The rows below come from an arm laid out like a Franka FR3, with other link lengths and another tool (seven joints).
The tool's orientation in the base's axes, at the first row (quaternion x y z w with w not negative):
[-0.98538 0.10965 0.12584 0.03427]
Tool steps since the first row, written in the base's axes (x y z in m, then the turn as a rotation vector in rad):
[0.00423 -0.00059 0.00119 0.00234 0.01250 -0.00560]
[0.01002 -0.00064 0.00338 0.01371 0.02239 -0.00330]
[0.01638 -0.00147 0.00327 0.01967 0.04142 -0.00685]
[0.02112 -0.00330 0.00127 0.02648 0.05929 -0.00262]
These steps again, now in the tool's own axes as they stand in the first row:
[0.00381 -0.00042 -0.00222 0.00105 -0.01247 0.00604]
[0.00873 -0.00176 -0.00574 0.00914 -0.02475 0.00202]
[0.01494 -0.00238 -0.00724 0.01173 -0.04447 0.00583]
[0.02030 -0.00158 -0.00662 0.01337 -0.06357 0.00180]

